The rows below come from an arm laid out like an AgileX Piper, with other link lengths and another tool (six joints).
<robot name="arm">
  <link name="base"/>
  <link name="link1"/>
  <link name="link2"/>
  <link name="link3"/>
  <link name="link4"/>
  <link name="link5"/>
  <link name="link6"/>
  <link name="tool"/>
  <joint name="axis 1" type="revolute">
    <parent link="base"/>
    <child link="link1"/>
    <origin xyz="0 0 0.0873"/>
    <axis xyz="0 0 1"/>
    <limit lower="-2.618" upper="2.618"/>
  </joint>
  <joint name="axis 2" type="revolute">
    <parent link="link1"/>
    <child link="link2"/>
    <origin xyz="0 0 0"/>
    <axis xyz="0 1 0"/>
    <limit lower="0" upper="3.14"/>
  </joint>
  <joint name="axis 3" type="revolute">
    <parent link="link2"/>
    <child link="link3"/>
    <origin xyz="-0.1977 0 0.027"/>
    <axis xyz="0 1 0"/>
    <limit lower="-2.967" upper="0"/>
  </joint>
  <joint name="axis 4" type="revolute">
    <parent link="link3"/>
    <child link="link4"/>
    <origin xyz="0.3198 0 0.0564"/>
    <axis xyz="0.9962 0 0.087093"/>
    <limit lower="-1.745" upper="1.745"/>
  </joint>
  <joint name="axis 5" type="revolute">
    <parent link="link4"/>
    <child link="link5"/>
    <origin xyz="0 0 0"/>
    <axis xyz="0 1 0"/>
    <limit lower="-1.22" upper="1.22"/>
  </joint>
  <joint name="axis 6" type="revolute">
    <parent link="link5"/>
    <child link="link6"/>
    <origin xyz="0.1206 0 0.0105"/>
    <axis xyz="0.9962 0 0.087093"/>
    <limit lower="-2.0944" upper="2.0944"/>
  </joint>
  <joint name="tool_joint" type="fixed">
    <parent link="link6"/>
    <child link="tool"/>
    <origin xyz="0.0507 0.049 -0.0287" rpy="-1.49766 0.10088 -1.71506"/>
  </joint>
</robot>
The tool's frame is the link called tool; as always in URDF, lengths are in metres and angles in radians.
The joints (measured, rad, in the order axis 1, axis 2, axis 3, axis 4, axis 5, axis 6), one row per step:
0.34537, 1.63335, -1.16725, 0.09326, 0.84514, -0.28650
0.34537, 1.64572, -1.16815, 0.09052, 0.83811, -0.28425
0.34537, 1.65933, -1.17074, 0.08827, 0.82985, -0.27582
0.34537, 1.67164, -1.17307, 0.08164, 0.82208, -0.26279
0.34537, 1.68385, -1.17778, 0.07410, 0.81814, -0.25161
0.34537, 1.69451, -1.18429, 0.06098, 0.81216, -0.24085
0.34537, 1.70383, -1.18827, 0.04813, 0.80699, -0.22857
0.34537, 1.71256, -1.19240, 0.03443, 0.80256, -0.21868
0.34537, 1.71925, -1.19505, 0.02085, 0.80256, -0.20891
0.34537, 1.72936, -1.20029, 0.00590, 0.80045, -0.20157
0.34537, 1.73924, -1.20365, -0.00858, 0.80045, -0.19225
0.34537, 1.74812, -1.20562, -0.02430, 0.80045, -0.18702
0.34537, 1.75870, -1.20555, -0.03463, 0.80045, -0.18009
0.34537, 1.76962, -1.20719, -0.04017, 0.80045, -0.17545
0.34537, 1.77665, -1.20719, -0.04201, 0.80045, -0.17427
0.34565, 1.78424, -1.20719, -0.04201, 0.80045, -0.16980
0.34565, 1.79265, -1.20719, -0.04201, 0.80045, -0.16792
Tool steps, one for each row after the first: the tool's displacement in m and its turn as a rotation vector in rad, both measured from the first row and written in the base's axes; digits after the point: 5 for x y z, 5 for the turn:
0.00071, -0.00014, -0.00424, -0.00347, 0.00367, -0.00168
0.00204, 0.00030, -0.00826, -0.00415, 0.00699, -0.00941
0.00351, 0.00029, -0.01205, -0.00705, 0.00919, -0.01966
0.00492, 0.00007, -0.01518, -0.01160, 0.01200, -0.02745
0.00742, -0.00068, -0.01739, -0.01916, 0.00781, -0.03267
0.00924, -0.00155, -0.01990, -0.02664, 0.00574, -0.03925
0.01100, -0.00268, -0.02222, -0.03546, 0.00292, -0.04309
0.01179, -0.00412, -0.02429, -0.04548, 0.00366, -0.04660
0.01332, -0.00564, -0.02688, -0.05692, 0.00229, -0.04726
0.01404, -0.00728, -0.02995, -0.06868, 0.00480, -0.04979
0.01441, -0.00944, -0.03317, -0.08282, 0.00659, -0.04786
0.01389, -0.01098, -0.03744, -0.09326, 0.01389, -0.04959
0.01354, -0.01178, -0.04116, -0.09989, 0.02122, -0.05121
0.01290, -0.01226, -0.04385, -0.10363, 0.02728, -0.05122
0.01215, -0.01222, -0.04664, -0.10511, 0.03489, -0.05486
0.01128, -0.01245, -0.04976, -0.10765, 0.04294, -0.05629

